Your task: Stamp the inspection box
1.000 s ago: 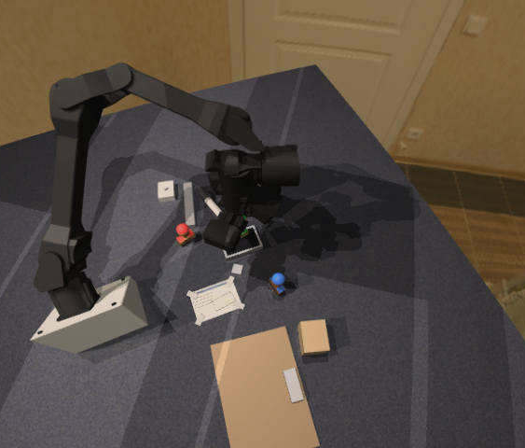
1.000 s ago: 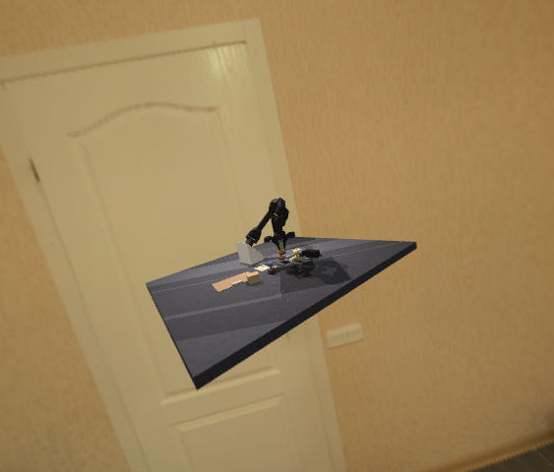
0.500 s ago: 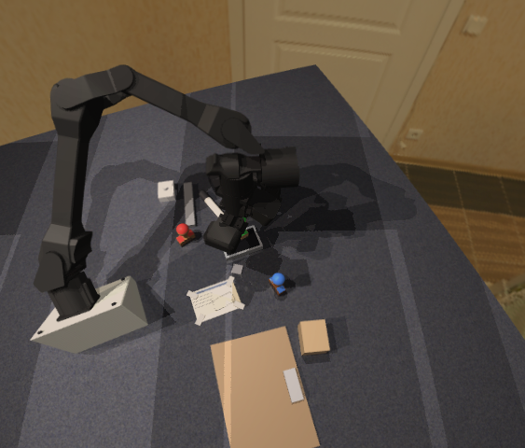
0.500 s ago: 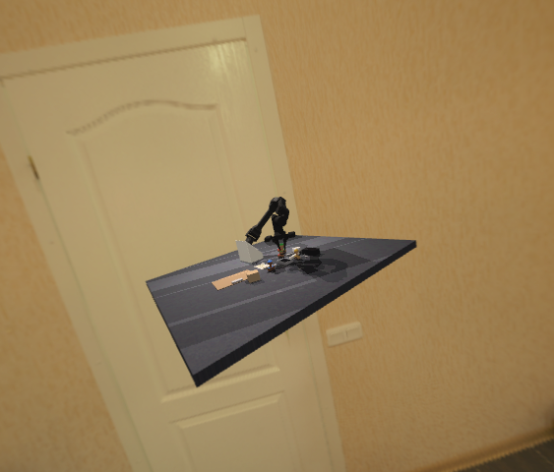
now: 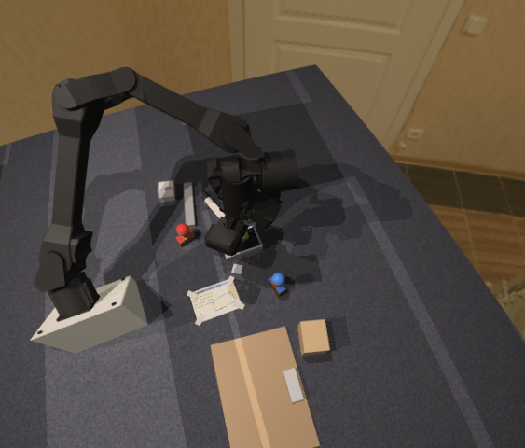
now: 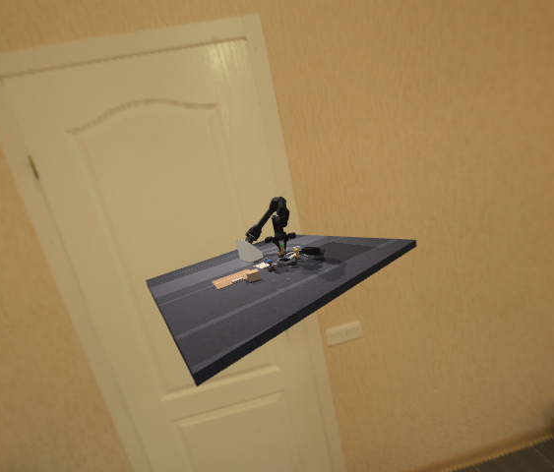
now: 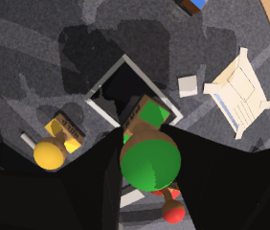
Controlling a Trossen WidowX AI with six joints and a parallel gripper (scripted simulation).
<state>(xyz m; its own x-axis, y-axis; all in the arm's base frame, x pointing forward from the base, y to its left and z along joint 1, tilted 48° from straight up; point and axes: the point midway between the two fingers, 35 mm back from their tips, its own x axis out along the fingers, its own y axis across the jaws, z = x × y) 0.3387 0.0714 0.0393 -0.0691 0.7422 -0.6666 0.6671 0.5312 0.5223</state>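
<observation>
Right now the ink pad is 7 cm below my gripper tip. Round my gripper tip: green-knobbed stamp right at my gripper tip; then yellow stamp 3 cm ahead, 8 cm to the left, 5 cm below; then red stamp 12 cm behind, 5 cm to the left, 5 cm below.
</observation>
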